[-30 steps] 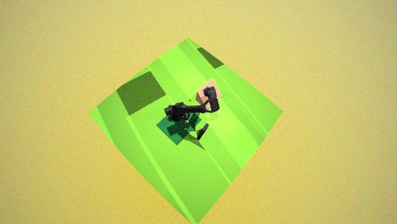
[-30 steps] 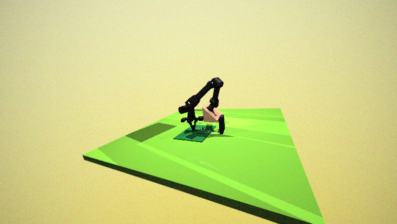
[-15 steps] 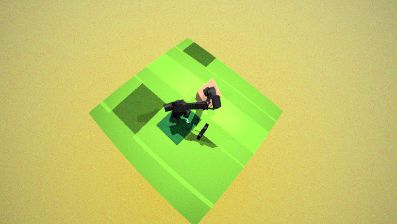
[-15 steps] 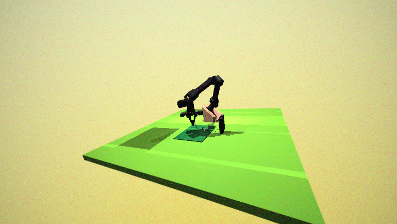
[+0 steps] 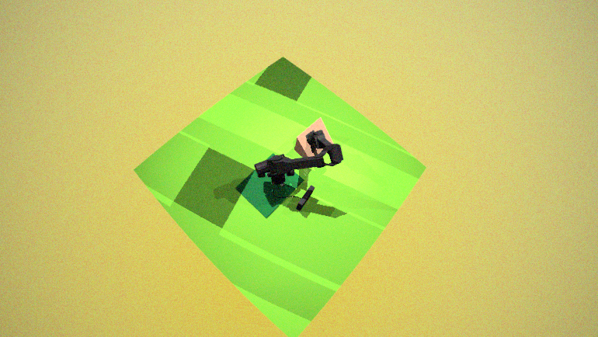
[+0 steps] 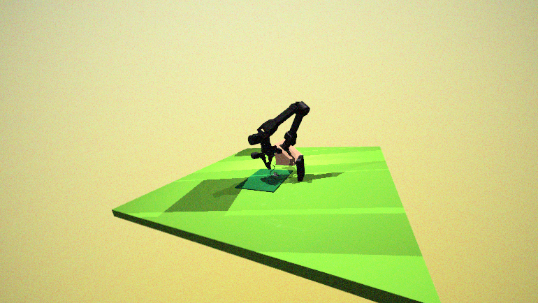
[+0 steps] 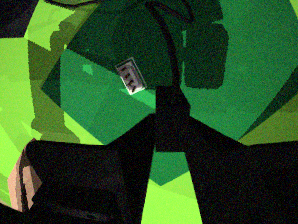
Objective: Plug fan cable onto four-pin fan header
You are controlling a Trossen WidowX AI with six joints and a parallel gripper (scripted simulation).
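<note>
The dark green board lies 40 mm ahead of my gripper tip and 80 mm below it. Also, from my gripper tip: black fan (40 mm behind, 190 mm to the left, 10 mm below); black plug (10 mm to the left, 10 mm above).
</note>
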